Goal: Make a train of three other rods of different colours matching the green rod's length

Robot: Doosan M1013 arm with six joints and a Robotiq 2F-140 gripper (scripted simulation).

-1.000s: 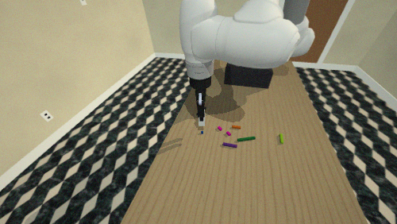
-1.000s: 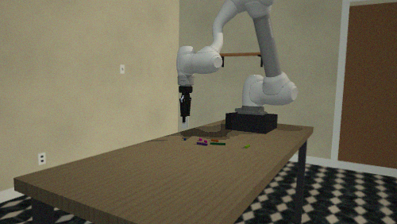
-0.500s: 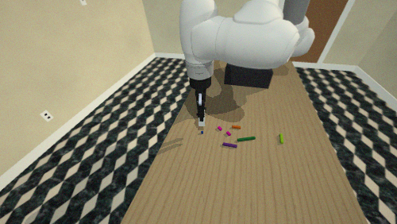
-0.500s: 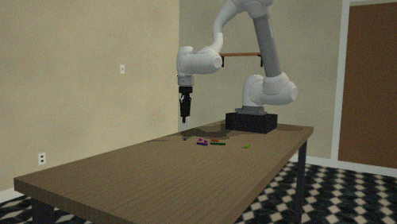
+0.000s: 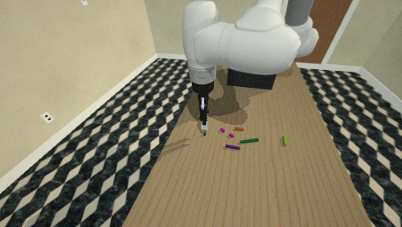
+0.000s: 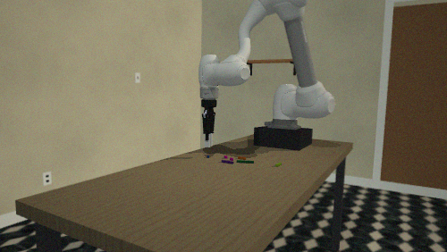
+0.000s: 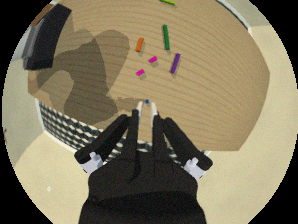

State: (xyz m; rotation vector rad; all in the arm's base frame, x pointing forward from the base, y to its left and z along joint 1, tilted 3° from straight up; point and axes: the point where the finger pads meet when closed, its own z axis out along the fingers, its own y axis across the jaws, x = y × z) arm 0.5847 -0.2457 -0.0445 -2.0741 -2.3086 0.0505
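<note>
My gripper is now 8 cm above the tiny blue piece. From my hand the other things lie so: purple rod (6 cm ahead, 13 cm to the left, 8 cm below); then orange rod (5 cm behind, 16 cm to the left, 8 cm below); then green rod (1 cm ahead, 20 cm to the left, 8 cm below).
</note>
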